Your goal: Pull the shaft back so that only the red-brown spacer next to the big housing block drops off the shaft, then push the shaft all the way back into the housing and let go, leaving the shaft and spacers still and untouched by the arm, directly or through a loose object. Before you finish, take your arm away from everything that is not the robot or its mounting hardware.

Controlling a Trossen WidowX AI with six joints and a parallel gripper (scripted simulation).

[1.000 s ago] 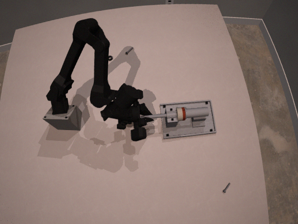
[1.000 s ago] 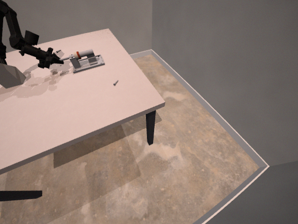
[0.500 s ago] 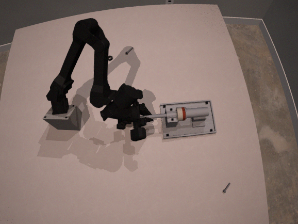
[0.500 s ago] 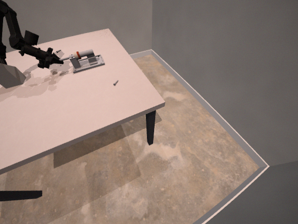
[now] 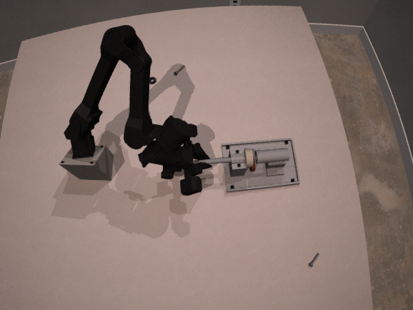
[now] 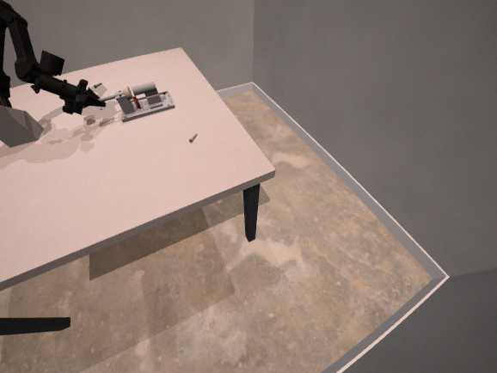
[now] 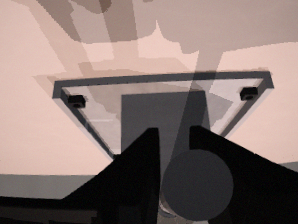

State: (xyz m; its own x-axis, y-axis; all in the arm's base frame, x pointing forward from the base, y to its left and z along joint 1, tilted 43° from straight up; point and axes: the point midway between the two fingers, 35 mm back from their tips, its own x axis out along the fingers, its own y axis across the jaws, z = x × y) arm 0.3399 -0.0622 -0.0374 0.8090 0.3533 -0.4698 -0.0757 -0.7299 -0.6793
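Right now the grey shaft is 60 mm ahead of my hand. Round my hand: red-brown spacer (150 mm ahead, 50 mm below, 10 mm to the right); blue screwdriver (220 mm to the left, 150 mm behind, 70 mm below); cream spacer (120 mm ahead, 10 mm to the right).
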